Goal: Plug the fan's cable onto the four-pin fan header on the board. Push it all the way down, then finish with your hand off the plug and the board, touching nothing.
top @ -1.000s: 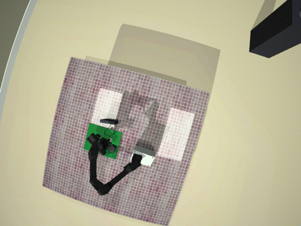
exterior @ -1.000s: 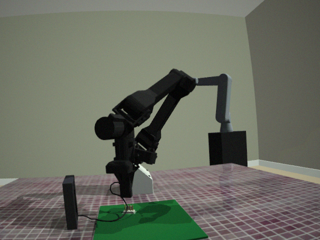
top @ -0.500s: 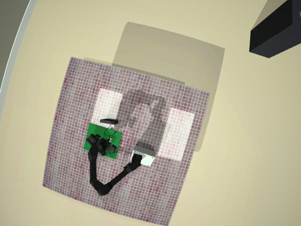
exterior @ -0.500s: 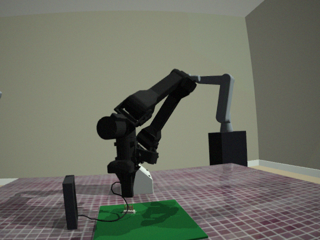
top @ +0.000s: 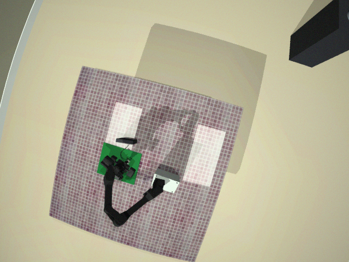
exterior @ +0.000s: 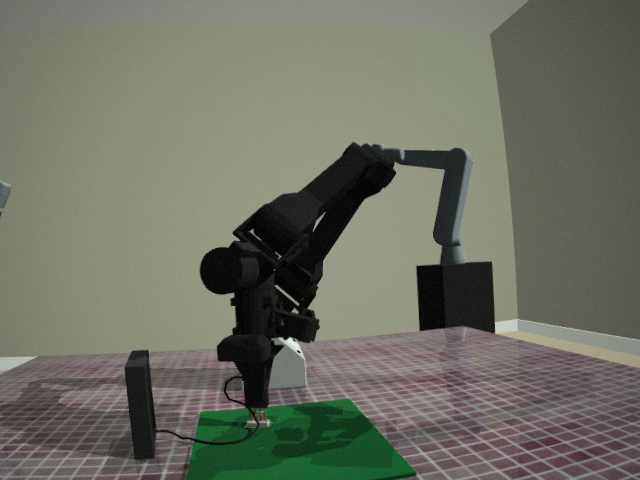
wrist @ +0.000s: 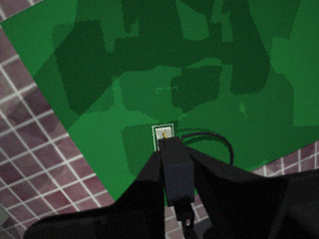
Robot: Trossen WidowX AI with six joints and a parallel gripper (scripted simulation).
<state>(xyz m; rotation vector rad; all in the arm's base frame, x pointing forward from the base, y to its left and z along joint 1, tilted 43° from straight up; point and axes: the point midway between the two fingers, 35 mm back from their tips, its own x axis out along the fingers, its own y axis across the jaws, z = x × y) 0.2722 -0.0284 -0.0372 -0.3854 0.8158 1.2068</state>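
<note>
The dark plug lies 1 cm to the right of my gripper tip and 1 cm above it. From my gripper tip the other things lie so: fan: 16 cm to the right, 1 cm ahead, 1 cm above; green board: 7 cm ahead, 6 cm below, 2 cm to the left.
</note>
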